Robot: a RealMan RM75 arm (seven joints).
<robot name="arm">
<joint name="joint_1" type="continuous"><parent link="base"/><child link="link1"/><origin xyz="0.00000 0.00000 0.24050"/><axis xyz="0 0 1"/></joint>
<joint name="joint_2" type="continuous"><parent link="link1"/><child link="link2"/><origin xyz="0.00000 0.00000 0.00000"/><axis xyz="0 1 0"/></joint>
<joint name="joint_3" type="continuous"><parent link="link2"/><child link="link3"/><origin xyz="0.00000 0.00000 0.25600"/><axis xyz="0 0 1"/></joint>
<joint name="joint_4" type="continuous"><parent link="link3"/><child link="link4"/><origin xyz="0.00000 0.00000 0.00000"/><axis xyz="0 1 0"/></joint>
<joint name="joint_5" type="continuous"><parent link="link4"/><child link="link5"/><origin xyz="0.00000 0.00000 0.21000"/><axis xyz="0 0 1"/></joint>
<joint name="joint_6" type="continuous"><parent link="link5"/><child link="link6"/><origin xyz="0.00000 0.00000 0.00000"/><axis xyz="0 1 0"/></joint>
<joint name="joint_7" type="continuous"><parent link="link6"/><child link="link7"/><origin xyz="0.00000 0.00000 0.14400"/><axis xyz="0 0 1"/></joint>
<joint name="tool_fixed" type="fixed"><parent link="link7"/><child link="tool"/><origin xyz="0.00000 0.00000 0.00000"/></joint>
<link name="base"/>
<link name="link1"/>
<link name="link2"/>
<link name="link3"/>
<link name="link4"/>
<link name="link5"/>
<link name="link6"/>
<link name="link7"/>
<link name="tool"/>
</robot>
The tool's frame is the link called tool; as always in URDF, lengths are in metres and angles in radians. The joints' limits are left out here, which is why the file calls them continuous.
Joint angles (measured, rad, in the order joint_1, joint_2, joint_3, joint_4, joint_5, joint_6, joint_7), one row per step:
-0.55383, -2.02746, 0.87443, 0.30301, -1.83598, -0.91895, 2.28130
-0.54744, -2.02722, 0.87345, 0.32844, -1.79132, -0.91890, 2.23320
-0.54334, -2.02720, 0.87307, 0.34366, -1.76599, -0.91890, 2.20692
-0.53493, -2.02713, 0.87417, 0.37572, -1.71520, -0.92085, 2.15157
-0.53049, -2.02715, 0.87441, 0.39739, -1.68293, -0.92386, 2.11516
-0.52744, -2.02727, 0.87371, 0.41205, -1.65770, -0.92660, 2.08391
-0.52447, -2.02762, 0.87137, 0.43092, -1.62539, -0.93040, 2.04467
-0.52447, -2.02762, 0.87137, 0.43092, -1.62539, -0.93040, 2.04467
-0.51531, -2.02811, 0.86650, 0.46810, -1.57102, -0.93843, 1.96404
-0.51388, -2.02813, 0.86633, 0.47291, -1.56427, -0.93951, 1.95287
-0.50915, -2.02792, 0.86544, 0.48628, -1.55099, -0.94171, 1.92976
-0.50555, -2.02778, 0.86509, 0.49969, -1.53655, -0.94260, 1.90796
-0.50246, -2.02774, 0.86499, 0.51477, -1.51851, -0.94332, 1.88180
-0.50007, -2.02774, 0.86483, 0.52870, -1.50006, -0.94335, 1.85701
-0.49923, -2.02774, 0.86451, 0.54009, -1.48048, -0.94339, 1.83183
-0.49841, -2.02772, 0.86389, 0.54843, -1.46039, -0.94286, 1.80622
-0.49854, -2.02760, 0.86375, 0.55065, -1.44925, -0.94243, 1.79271
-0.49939, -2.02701, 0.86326, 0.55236, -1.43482, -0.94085, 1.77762
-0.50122, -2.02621, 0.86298, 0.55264, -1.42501, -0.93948, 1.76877
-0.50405, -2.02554, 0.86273, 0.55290, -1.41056, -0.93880, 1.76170
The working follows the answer.
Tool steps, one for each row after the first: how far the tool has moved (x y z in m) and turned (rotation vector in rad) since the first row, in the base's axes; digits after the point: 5 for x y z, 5 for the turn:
-0.00032, -0.00038, 0.00136, -0.02047, 0.00054, 0.00490
-0.00063, -0.00067, 0.00226, -0.03145, 0.00243, 0.00768
-0.00096, -0.00130, 0.00417, -0.05446, 0.00564, 0.01309
-0.00056, -0.00132, 0.00570, -0.06845, 0.00682, 0.01540
-0.00046, -0.00159, 0.00652, -0.08060, 0.00430, 0.02064
-0.00009, -0.00164, 0.00775, -0.09491, 0.00132, 0.02717
-0.00009, -0.00164, 0.00775, -0.09491, 0.00132, 0.02717
-0.00046, -0.00235, 0.01122, -0.11699, -0.01317, 0.04866
-0.00058, -0.00253, 0.01165, -0.12006, -0.01550, 0.05216
-0.00112, -0.00287, 0.01352, -0.12326, -0.01945, 0.05936
-0.00141, -0.00288, 0.01527, -0.12669, -0.02044, 0.06551
-0.00148, -0.00272, 0.01702, -0.13182, -0.02106, 0.07271
-0.00159, -0.00251, 0.01854, -0.13713, -0.02029, 0.07997
-0.00157, -0.00225, 0.01949, -0.14436, -0.01983, 0.08793
-0.00213, -0.00241, 0.01988, -0.15296, -0.02032, 0.09895
-0.00260, -0.00266, 0.01962, -0.15904, -0.02072, 0.10579
-0.00334, -0.00281, 0.01936, -0.16616, -0.01905, 0.11422
-0.00361, -0.00259, 0.01921, -0.17097, -0.01655, 0.11868
-0.00372, -0.00238, 0.01862, -0.17867, -0.00906, 0.12068

Tool pose at each row, in the base's axes (x y z in m, rotation vector in rad; rounded; the steps above come from the unrounded poses):
-0.31706, 0.38525, -0.00209, -2.09847, -0.61494, -0.53264
-0.31738, 0.38487, -0.00073, -2.11575, -0.62751, -0.52505
-0.31769, 0.38457, 0.00017, -2.12517, -0.63350, -0.51911
-0.31802, 0.38395, 0.00208, -2.14492, -0.64609, -0.50761
-0.31762, 0.38392, 0.00361, -2.15721, -0.65321, -0.50194
-0.31752, 0.38365, 0.00443, -2.16596, -0.66479, -0.49900
-0.31715, 0.38360, 0.00567, -2.17607, -0.67885, -0.49532
-0.31715, 0.38360, 0.00567, -2.17607, -0.67885, -0.49532
-0.31752, 0.38289, 0.00913, -2.18507, -0.71821, -0.49380
-0.31764, 0.38271, 0.00956, -2.18601, -0.72441, -0.49363
-0.31818, 0.38238, 0.01144, -2.18515, -0.73542, -0.49307
-0.31847, 0.38237, 0.01318, -2.18540, -0.74370, -0.48979
-0.31854, 0.38253, 0.01493, -2.18679, -0.75353, -0.48509
-0.31865, 0.38274, 0.01645, -2.18850, -0.76267, -0.47878
-0.31863, 0.38300, 0.01741, -2.19157, -0.77349, -0.47192
-0.31919, 0.38283, 0.01779, -2.19429, -0.78859, -0.46398
-0.31966, 0.38259, 0.01753, -2.19660, -0.79832, -0.45895
-0.32040, 0.38243, 0.01728, -2.19939, -0.80888, -0.45044
-0.32067, 0.38266, 0.01712, -2.20205, -0.81393, -0.44388
-0.32078, 0.38287, 0.01653, -2.20929, -0.81467, -0.43254

